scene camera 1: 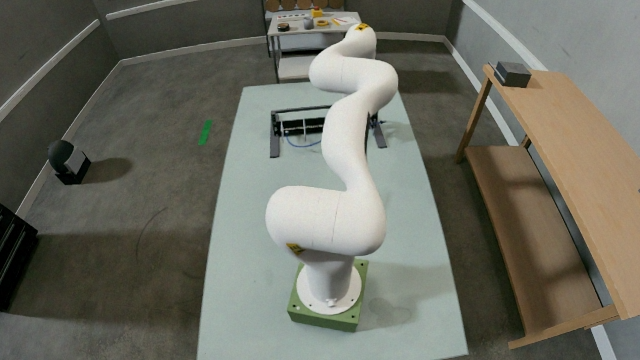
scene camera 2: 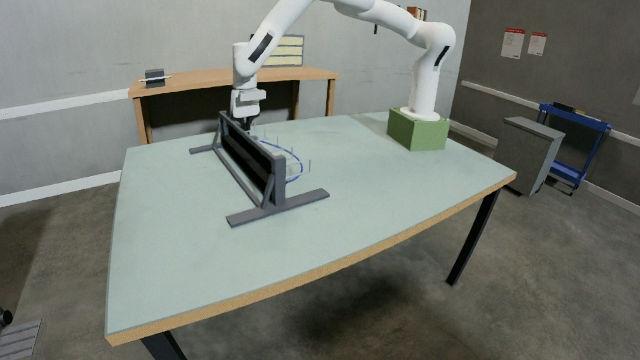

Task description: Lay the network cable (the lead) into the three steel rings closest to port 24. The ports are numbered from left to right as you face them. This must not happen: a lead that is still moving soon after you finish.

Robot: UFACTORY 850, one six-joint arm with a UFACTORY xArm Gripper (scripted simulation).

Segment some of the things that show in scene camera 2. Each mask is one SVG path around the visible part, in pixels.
My gripper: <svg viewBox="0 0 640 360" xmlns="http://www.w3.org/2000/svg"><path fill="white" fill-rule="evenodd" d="M234 88L231 93L230 102L231 120L238 121L244 131L251 130L250 124L254 118L260 116L258 114L259 99L241 102L238 100L238 93L241 92L239 89Z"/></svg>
A dark grey patch panel rack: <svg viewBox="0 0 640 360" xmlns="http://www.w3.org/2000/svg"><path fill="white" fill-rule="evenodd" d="M189 149L190 154L214 150L231 175L256 205L256 208L226 216L231 228L330 197L326 190L319 188L286 198L286 179L310 173L311 159L309 159L309 171L286 177L286 166L301 163L301 161L286 164L287 160L293 159L293 147L291 149L291 158L286 159L282 154L274 156L271 152L284 149L268 151L277 147L266 149L258 142L269 139L266 138L266 128L264 128L264 138L259 138L256 141L253 138L258 139L256 135L251 137L247 133L257 130L255 129L255 121L254 130L244 131L238 126L240 123L235 123L228 117L227 111L219 112L219 123L213 144ZM218 148L223 148L237 166L263 194L261 202L224 158Z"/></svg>
